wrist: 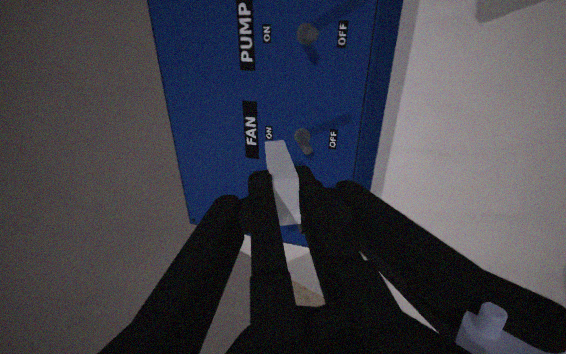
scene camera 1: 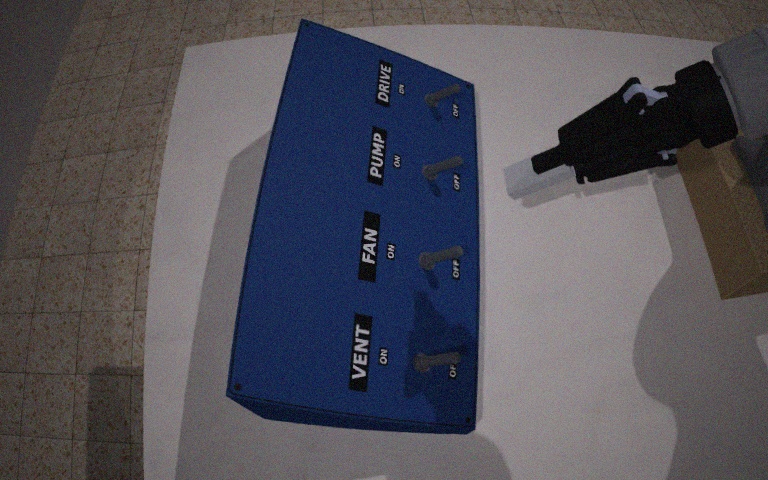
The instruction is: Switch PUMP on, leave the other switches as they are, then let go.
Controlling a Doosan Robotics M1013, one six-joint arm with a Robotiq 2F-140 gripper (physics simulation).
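Places are measured from the arm's base along level axes (x ahead, y left, z up), in centimetres.
Pixels of known places: gripper, fingertip midpoint: (wrist: 275, 158) (scene camera 1: 508, 184).
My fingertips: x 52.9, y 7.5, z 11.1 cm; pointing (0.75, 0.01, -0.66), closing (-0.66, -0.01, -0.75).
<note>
Ahead of a thing's pixels: the offset from my fingertips to its top centre. Level surfaces: height alone.
The blue switch panel (scene camera 1: 317, 169) (wrist: 200, 85) carries four grey levers. The PUMP switch {dx +4.5, dy -9.2, dz -8.8 cm} (scene camera 1: 446, 166) (wrist: 307, 34) leans toward its OFF label in the scene view; in the wrist view it is seen nearly end-on. The DRIVE switch {dx +3.5, dy -21.2, dz -8.8 cm} (scene camera 1: 443, 95), FAN switch {dx +5.6, dy +2.7, dz -8.8 cm} (scene camera 1: 441, 257) (wrist: 302, 136) and VENT switch {dx +6.7, dy +14.7, dz -8.8 cm} (scene camera 1: 437, 361) also lean toward OFF. My gripper (scene camera 1: 511, 183) (wrist: 275, 158) is shut with its pale fingertips together and nothing between them. In the scene view it appears to the right of the panel, beyond the PUMP lever's OFF side, apart from the levers. Its height is hard to judge.
The panel stands on a white table {dz -21.9 cm} (scene camera 1: 566, 339) (wrist: 475, 150). A tan box-like object (scene camera 1: 719, 237) shows below the arm at the right of the scene view. Tiled floor (scene camera 1: 107, 254) lies beyond the table's left edge. Dark shadows fall across the panel's VENT end and the table.
</note>
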